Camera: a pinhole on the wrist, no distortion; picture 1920 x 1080 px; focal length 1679.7 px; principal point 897.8 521.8 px. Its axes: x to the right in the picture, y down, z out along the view. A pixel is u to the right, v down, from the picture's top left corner.
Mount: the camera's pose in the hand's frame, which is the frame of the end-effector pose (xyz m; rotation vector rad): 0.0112 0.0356 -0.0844 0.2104 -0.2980 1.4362
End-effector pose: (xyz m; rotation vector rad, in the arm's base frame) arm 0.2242 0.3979 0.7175 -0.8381 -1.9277 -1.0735
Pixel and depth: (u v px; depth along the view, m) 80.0 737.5 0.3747
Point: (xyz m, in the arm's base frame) 0.0000 0.4603 0.4756
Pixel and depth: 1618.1 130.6 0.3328
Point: 0.1458 0.6821 0.7055
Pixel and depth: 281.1 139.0 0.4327
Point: -0.1033 0.5392 0.5680
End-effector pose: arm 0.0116 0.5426 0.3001 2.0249 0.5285 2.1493
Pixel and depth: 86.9 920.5 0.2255
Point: 0.0897 0.6554 0.1912
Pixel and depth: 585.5 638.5 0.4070
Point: 0.2653 0.7168 0.2007
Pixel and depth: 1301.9 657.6 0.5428
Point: 0.4786 0.6045 0.2564
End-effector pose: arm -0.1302 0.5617 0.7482 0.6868 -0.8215 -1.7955
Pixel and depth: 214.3 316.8 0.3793
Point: -0.4367 0.6626 0.6974
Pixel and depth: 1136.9 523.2 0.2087
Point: -0.2249 0.5908 0.8203
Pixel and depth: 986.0 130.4 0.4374
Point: -0.4698 0.5849 0.8728
